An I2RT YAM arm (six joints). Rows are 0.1 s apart.
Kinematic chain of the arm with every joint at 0, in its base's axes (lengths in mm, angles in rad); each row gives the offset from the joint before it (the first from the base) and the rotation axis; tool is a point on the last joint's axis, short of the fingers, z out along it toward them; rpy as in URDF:
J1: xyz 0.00 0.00 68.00 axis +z
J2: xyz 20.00 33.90 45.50 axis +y
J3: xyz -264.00 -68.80 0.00 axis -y
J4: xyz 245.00 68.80 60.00 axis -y
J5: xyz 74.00 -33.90 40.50 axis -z
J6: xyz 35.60 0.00 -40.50 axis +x
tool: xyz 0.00 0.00 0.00 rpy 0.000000 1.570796 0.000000
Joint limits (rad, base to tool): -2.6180..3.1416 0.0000..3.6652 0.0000..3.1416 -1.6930..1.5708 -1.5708..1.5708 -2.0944..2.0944
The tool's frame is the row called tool.
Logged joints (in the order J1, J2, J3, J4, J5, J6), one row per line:
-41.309 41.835 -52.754 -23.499 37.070 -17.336
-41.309 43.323 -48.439 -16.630 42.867 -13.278
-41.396 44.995 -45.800 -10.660 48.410 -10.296
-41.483 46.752 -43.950 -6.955 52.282 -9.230
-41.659 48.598 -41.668 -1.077 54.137 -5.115
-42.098 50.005 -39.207 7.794 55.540 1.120
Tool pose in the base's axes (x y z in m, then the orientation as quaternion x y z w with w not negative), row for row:
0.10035 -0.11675 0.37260 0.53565 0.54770 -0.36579 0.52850
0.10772 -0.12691 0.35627 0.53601 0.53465 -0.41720 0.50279
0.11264 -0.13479 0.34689 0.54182 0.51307 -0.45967 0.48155
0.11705 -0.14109 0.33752 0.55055 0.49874 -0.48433 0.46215
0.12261 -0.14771 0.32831 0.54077 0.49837 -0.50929 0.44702
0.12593 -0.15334 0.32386 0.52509 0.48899 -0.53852 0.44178
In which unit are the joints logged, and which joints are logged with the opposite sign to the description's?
The joints are logged in degrees. Opposite sign: J3, J6.
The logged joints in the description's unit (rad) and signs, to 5 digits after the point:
-0.72098 0.73016 0.92073 -0.41013 0.64699 0.30257
-0.72098 0.75613 0.84542 -0.29025 0.74817 0.23174
-0.72250 0.78531 0.79936 -0.18605 0.84491 0.17970
-0.72401 0.81598 0.76707 -0.12139 0.91249 0.16109
-0.72709 0.84820 0.72724 -0.01880 0.94487 0.08927
-0.73475 0.87275 0.68429 0.13603 0.96936 -0.01955

